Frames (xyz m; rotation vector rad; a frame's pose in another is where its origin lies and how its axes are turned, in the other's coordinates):
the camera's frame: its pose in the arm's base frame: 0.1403 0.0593 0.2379 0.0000 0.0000 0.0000
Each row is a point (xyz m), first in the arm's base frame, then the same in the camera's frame.
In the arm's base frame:
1: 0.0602 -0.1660 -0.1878
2: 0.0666 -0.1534 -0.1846
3: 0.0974 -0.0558 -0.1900
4: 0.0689 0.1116 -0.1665
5: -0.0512 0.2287 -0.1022
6: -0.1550 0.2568 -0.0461
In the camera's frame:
1: -0.0801 -0.2253 -0.4257
2: -0.0737 -0.2127 -0.4225
3: -0.0429 -0.1151 -0.4279
4: -0.0714 0.0523 -0.4044
5: -0.1915 0.1694 -0.3401
6: -0.2953 0.1975 -0.2840

